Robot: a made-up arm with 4 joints. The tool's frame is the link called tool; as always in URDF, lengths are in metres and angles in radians. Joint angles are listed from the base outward.
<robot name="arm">
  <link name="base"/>
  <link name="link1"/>
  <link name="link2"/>
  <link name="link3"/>
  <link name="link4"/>
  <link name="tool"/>
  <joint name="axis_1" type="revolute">
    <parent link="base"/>
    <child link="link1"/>
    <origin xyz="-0.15 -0.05 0.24" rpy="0 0 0"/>
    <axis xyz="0 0 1"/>
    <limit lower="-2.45" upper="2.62"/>
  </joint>
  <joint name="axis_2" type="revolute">
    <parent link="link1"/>
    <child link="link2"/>
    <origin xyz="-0.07 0.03 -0.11" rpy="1.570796 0 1.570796"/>
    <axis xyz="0 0 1"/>
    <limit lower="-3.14" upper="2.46"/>
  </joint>
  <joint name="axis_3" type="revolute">
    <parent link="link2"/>
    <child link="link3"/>
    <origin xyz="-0.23 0.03 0" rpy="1.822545 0.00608 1.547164"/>
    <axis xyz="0 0 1"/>
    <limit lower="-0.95" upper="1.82"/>
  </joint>
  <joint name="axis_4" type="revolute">
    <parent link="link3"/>
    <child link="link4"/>
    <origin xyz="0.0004 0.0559 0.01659" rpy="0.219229 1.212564 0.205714"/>
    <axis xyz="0 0 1"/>
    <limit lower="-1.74" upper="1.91"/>
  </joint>
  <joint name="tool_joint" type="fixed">
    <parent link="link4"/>
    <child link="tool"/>
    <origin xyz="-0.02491 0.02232 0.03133" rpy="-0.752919 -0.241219 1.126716"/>
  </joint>
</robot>
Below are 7 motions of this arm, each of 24 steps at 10 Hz.
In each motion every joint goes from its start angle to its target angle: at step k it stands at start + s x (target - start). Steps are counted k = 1, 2, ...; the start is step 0. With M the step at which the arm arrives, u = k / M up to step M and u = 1 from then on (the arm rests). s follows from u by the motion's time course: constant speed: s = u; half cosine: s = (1 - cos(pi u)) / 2; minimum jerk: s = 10 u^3 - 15 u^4 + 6 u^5.
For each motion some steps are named. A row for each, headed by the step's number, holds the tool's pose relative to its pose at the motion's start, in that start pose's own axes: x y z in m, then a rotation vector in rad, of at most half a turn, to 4 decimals.
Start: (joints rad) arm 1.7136 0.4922 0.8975 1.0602
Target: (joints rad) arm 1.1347 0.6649 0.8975 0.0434
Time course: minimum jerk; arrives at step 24
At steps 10, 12, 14, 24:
10: 0.0189 0.0229 -0.0079 -0.0145 0.2275 -0.4478
12: 0.0276 0.0304 -0.0118 -0.0077 0.3360 -0.6423
14: 0.0361 0.0363 -0.0161 0.0076 0.4492 -0.8339
24: 0.0533 0.0458 -0.0265 0.0753 0.7223 -1.2530

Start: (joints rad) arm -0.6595 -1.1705 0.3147 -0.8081
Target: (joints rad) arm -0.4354 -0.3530 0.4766 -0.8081
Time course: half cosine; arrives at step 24
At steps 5, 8, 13, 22, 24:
5: -0.0054 0.0141 -0.0063 0.0619 0.0339 0.0398
8: -0.0139 0.0349 -0.0126 0.1509 0.0774 0.0987
13: -0.0350 0.0803 -0.0151 0.3457 0.1522 0.2350
22: -0.0679 0.1352 0.0038 0.6081 0.2120 0.4334
24: -0.0694 0.1372 0.0051 0.6188 0.2135 0.4419

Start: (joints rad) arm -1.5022 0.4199 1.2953 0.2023
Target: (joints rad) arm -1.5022 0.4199 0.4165 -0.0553
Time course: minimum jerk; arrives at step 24
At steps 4, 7, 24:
4: 0.0003 -0.0021 0.0009 -0.0001 -0.0072 -0.0346
7: 0.0009 -0.0090 0.0037 0.0016 -0.0302 -0.1487
24: -0.0191 -0.0586 0.0214 0.1011 -0.1832 -0.9726

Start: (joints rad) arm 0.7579 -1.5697 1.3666 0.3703
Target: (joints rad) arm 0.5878 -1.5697 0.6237 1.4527
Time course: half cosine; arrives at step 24
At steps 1, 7, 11, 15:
1: -0.0002 -0.0002 0.0002 0.0009 -0.0044 0.0012
7: -0.0092 -0.0088 0.0067 0.0328 -0.2009 0.0554
11: -0.0217 -0.0192 0.0122 0.0436 -0.4472 0.1291
15: -0.0357 -0.0296 0.0149 0.0190 -0.7070 0.2171

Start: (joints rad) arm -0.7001 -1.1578 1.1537 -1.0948
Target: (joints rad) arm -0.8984 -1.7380 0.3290 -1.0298
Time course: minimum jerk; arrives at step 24
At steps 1, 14, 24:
1: 0.0000 -0.0001 0.0000 0.0001 0.0002 -0.0004
14: 0.0225 -0.1125 -0.0059 0.0942 0.0743 -0.4119
24: 0.0213 -0.1736 0.0089 0.1539 0.0190 -0.6322

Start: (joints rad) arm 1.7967 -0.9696 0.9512 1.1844
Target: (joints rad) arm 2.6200 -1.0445 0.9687 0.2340
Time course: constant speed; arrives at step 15
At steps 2, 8, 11, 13, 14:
2: 0.0043 -0.0068 -0.0055 -0.1376 0.0694 -0.0948
8: 0.0160 -0.0329 -0.0170 -0.5350 0.2171 -0.4384
11: 0.0207 -0.0485 -0.0186 -0.7183 0.2545 -0.6412
13: 0.0233 -0.0594 -0.0177 -0.8321 0.2649 -0.7868
14: 0.0244 -0.0648 -0.0167 -0.8860 0.2656 -0.8625

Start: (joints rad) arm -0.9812 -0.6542 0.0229 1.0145
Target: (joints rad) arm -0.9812 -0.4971 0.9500 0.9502
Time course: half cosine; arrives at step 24
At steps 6, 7, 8, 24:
6: 0.0009 0.0076 -0.0067 0.0972 0.0519 0.0671
7: 0.0011 0.0103 -0.0088 0.1296 0.0688 0.0901
8: 0.0013 0.0134 -0.0111 0.1654 0.0873 0.1159
24: -0.0015 0.0616 -0.0329 0.6404 0.3114 0.5094

